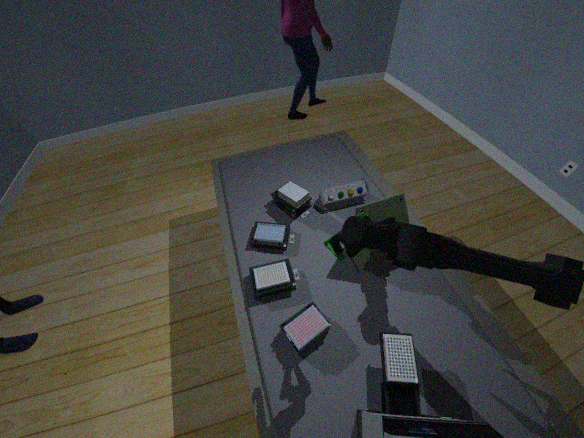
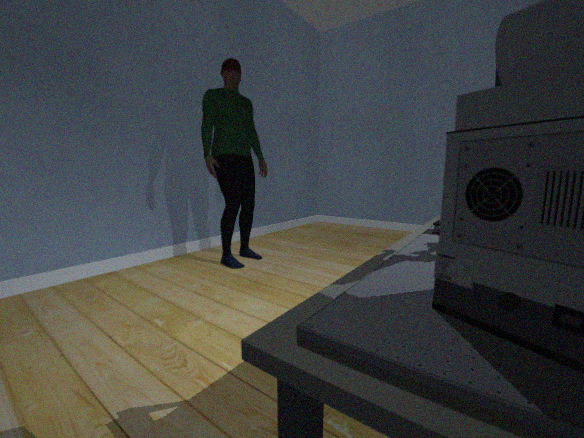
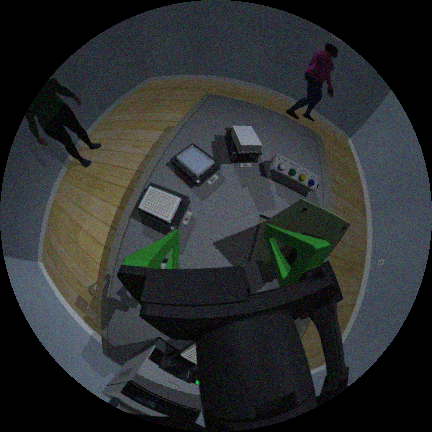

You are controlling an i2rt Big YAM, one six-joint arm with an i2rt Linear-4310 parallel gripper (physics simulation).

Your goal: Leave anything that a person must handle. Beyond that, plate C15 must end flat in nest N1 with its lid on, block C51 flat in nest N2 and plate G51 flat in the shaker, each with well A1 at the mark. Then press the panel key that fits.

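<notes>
My gripper (image 1: 348, 230) (image 3: 222, 231) is open and empty, its green fingers wide apart above the table beside a green board. A stack with a white top (image 1: 294, 194) (image 3: 246, 139) stands on a dark base near the far end. A plate with a pale blue top (image 1: 270, 233) (image 3: 195, 160) and a white well plate (image 1: 271, 276) (image 3: 161, 203) sit in dark holders. A pink-welled plate (image 1: 306, 327) lies turned on a dark holder. Another white well plate (image 1: 400, 357) (image 3: 189, 354) is by the large instrument. A key panel (image 1: 345, 195) (image 3: 292, 172) has white, green, yellow and blue keys. Labels are unreadable.
The green board (image 1: 395, 207) (image 3: 315, 222) stands tilted by the arm. The large grey instrument (image 2: 510, 250) (image 3: 150, 375) is at the near end. A person in magenta (image 1: 300, 22) (image 3: 320, 67) stands beyond the table, a person in green (image 2: 230, 120) (image 3: 47, 102) to the left.
</notes>
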